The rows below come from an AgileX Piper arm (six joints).
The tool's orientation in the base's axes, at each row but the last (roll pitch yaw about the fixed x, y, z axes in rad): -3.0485 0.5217 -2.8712; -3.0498 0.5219 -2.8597; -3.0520 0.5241 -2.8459; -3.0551 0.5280 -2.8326
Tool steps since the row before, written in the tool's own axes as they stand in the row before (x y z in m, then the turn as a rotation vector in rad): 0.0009 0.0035 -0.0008 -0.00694 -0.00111 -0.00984; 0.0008 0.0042 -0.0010 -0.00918 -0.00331 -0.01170; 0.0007 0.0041 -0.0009 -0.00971 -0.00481 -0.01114; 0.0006 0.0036 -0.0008 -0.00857 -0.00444 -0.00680
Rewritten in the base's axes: -0.0019 0.0032 0.0000 0.00109 0.00011 0.01204; -0.0021 0.0038 0.0001 0.00254 -0.00158 0.01494; -0.0020 0.0037 0.0001 0.00363 -0.00286 0.01484; -0.0018 0.0033 0.0001 0.00478 -0.00250 0.01050
